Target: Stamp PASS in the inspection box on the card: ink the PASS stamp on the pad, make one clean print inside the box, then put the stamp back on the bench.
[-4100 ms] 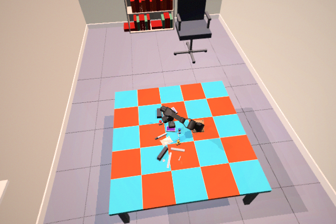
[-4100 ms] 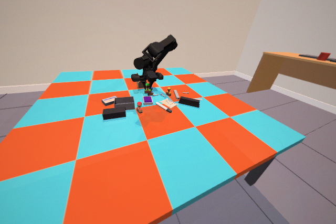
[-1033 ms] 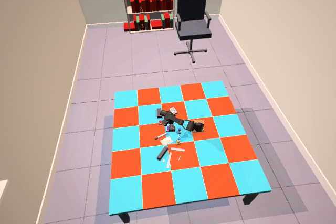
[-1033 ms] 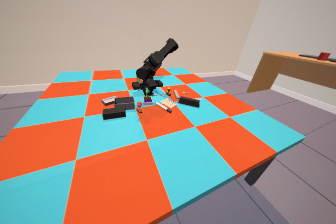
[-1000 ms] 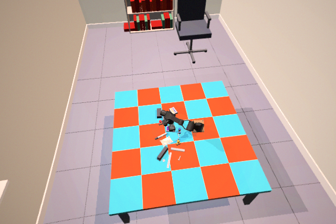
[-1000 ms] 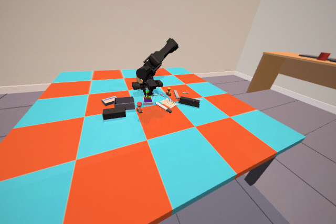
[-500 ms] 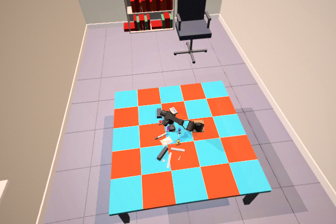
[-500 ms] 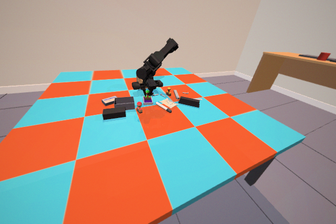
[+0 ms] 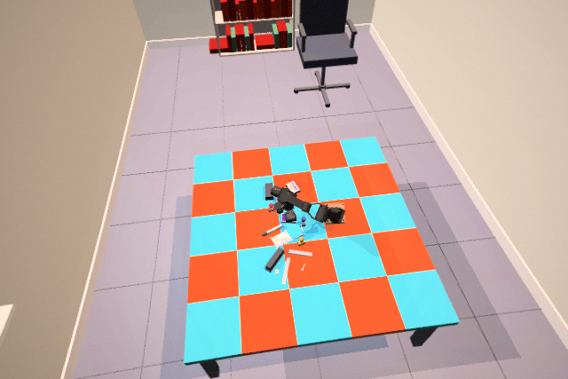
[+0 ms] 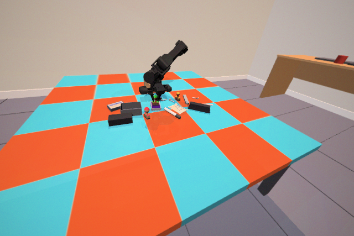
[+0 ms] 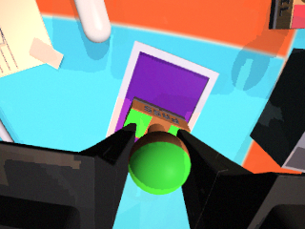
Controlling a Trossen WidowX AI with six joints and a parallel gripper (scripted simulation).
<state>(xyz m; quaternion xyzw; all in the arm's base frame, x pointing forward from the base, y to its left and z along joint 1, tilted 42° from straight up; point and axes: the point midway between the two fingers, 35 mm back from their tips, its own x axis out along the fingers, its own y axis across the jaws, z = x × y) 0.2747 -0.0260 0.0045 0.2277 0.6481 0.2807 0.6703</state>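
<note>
My gripper tip is now right at the green stamp. From my gripper tip the other things lie so: purple ink pad: 30 mm below; blue stamp: 80 mm behind, 40 mm to the left, 20 mm below; red-knob stamp: 100 mm ahead, 70 mm to the right, 20 mm below.
</note>
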